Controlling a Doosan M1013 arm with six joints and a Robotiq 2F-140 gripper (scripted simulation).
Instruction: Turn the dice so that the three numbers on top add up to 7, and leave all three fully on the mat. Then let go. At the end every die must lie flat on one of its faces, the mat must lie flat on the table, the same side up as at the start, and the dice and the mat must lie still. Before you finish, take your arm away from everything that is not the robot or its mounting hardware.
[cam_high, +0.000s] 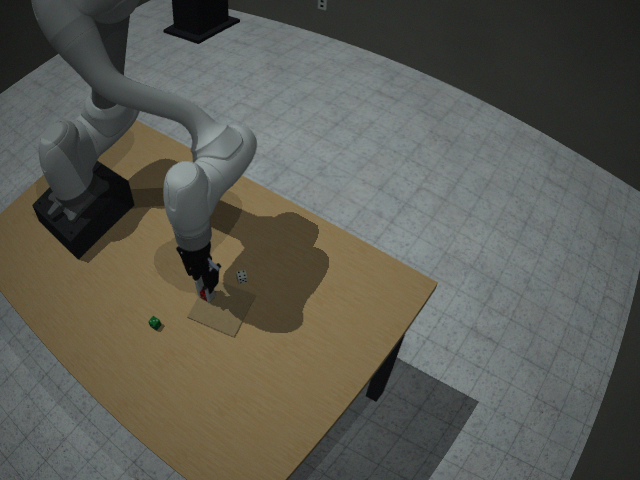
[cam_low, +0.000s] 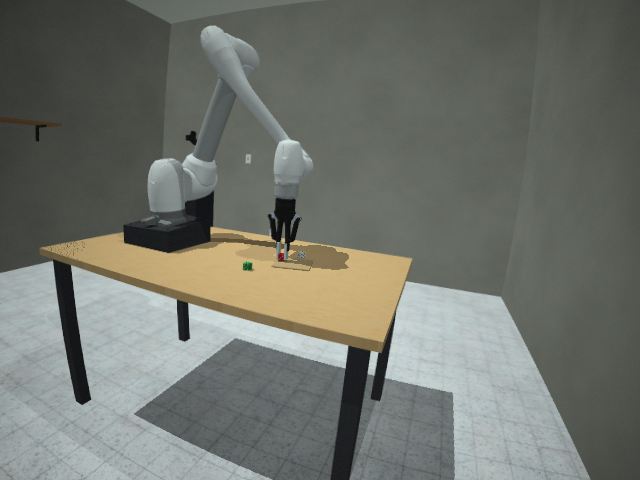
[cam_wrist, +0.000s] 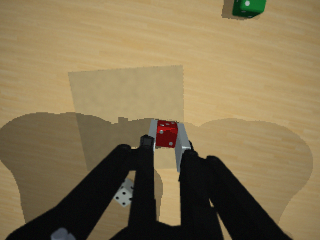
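Right now the red die is 3 cm below my hand. The rest, counted from my hand: white die (11 cm to the left, 3 cm below, 3 cm ahead); tan mat (5 cm ahead, 4 cm below); green die (16 cm to the right, 5 cm behind, 3 cm below).
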